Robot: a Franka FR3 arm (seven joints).
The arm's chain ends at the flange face. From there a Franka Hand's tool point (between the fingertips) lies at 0.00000 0.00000 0.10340 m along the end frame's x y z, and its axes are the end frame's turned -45 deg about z.
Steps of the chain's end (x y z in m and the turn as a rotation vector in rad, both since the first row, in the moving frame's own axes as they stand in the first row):
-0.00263 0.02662 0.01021 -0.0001 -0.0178 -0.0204
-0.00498 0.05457 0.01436 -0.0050 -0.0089 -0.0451
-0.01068 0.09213 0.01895 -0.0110 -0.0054 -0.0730
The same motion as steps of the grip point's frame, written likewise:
-0.02200 0.01568 0.01019 0.0125 -0.0127 -0.0204
-0.04313 0.03480 0.01435 0.0028 -0.0098 -0.0451
-0.07388 0.05805 0.01894 -0.0040 -0.0116 -0.0730

